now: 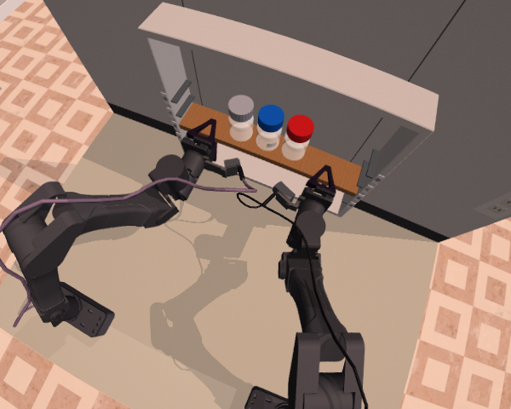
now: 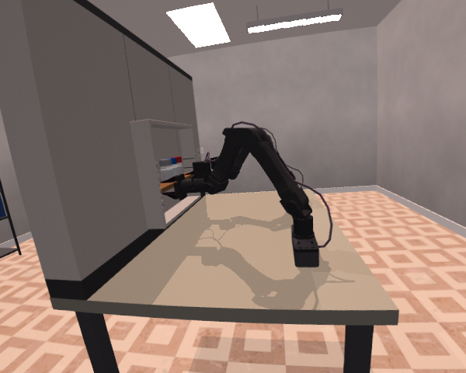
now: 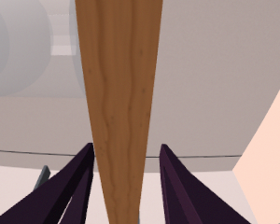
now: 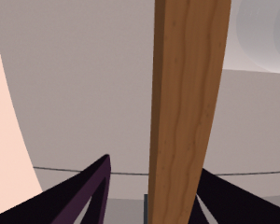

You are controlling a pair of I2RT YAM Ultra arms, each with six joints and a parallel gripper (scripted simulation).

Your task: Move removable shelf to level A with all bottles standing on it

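My right hand is 10 mm short of the red-capped bottle, 90 mm to the right of it and 70 mm below it. From my right hand the other things lie so: blue-capped bottle: 10 mm ahead, 160 mm to the left, 70 mm above; shelf: 150 mm to the left, 10 mm above; white wall rack: 150 mm to the left, 80 mm above.
Right now the grey-capped bottle is 70 mm to the right of my left hand, 60 mm above it and 10 mm ahead of it. Also, from my left hand: blue-capped bottle 140 mm to the right, 60 mm above, 10 mm ahead; shelf 150 mm to the right, 10 mm ahead; white wall rack 150 mm to the right, 60 mm above, 10 mm ahead.
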